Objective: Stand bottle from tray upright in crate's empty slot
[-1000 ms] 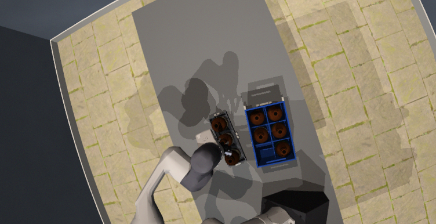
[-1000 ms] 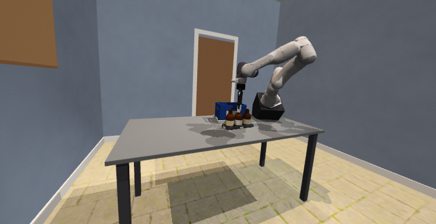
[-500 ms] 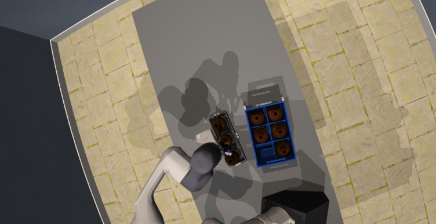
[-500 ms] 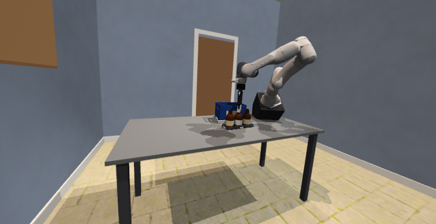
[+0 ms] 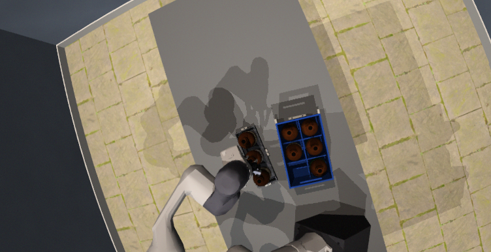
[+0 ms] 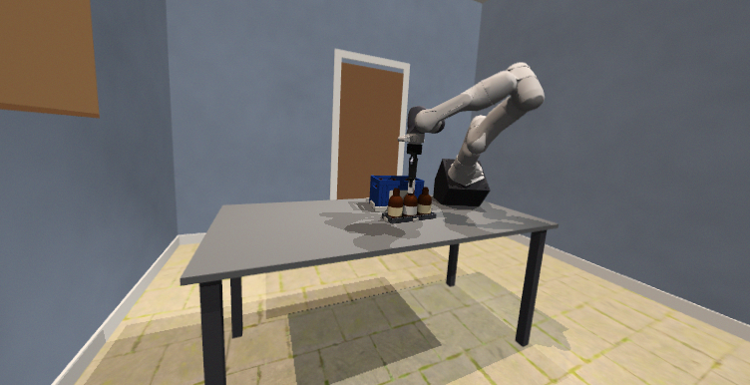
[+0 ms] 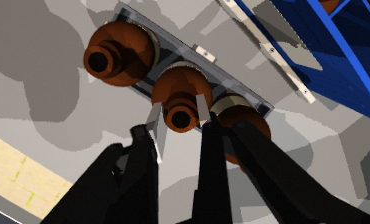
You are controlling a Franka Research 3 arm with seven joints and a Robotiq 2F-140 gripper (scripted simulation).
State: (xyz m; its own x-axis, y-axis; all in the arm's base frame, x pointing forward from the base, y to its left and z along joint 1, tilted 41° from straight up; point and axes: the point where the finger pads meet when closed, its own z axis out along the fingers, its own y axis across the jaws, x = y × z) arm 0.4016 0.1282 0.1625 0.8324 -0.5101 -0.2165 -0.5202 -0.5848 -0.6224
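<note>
My hand is 9 cm above the brown bottle. From my hand the other things lie so: dark tray: 16 cm below; blue crate: 23 cm to the right, 9 cm below.
</note>
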